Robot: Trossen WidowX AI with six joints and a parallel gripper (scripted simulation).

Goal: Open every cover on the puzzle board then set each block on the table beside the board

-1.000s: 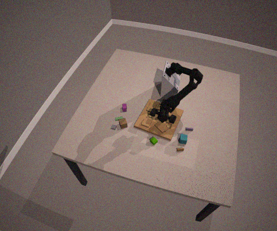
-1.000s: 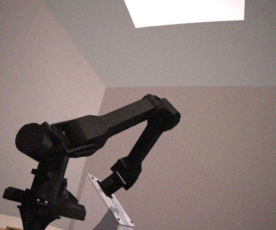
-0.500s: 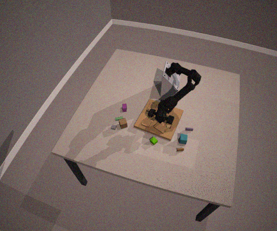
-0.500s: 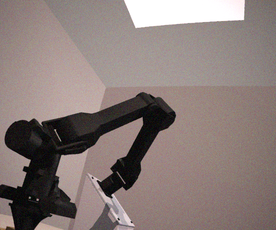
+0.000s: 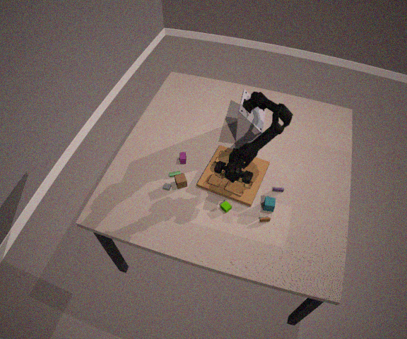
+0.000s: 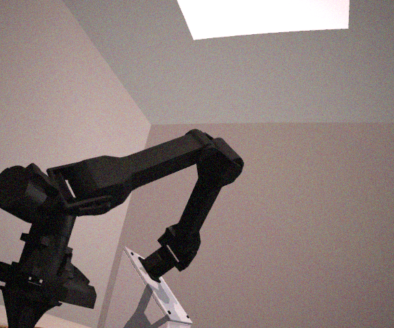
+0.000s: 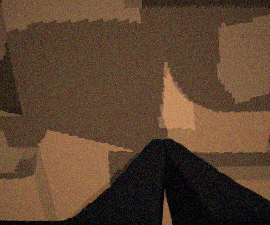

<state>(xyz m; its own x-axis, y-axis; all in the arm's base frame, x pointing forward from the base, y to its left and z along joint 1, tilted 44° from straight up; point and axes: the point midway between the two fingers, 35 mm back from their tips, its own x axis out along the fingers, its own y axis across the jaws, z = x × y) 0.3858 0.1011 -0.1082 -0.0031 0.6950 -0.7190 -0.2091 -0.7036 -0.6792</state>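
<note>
Right now my gripper tip is 60 mm past the tan puzzle board and 10 mm to the left of it. The rest, counted from my gripper tip: bright green cube (150 mm ahead, 10 mm to the right, 10 mm below); teal cube (200 mm to the left, 90 mm ahead); purple object (240 mm to the left, 10 mm below, 10 mm behind).
</note>
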